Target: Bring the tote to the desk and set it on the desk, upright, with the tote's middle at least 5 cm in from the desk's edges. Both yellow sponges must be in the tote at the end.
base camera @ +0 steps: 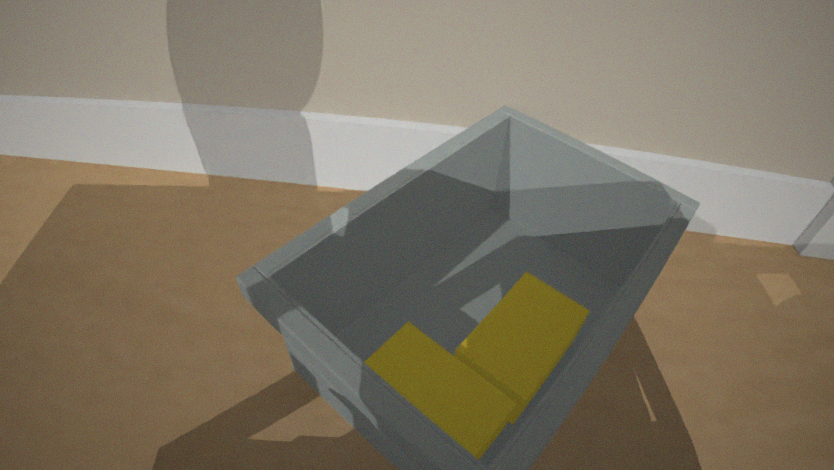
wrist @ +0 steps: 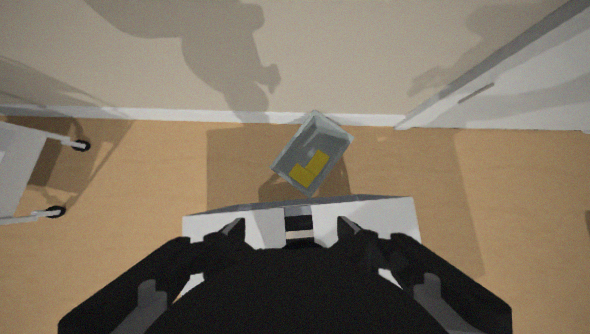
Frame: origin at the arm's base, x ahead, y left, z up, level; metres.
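Seen in the pictures: gripper, fingertip midpoint: (wrist: 291,227).
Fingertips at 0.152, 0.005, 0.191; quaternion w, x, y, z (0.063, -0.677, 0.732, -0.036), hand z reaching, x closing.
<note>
Offsets run from my fingertips to a thing's top centre, as dx, dy, dz. "spot": to the spot under its first point.
The grey tote {+0.177, -0.078, -0.468} (base camera: 583,157) (wrist: 285,150) stands upright on the floor, turned at an angle, close to the wall and just in front of the robot's base. Two yellow sponges lie flat inside it, near its front corner: one sponge {+0.096, -0.032, -0.540} (base camera: 440,388) (wrist: 303,175) and, touching or nearly touching it, the other sponge {+0.147, -0.106, -0.540} (base camera: 525,344) (wrist: 317,161). My gripper (wrist: 291,227) is open and empty, high above the base in the wrist view, apart from the tote. The desk does not show in either view.
The white top of the robot's base (wrist: 395,220) shows below the gripper. A white cart {spot: +0.210, +0.989, -0.421} (wrist: 17,165) on black casters stands at the left in the wrist view. A wall (base camera: 408,58) with a white baseboard (base camera: 128,137) runs behind the tote. A white door (wrist: 540,80) is at the right.
</note>
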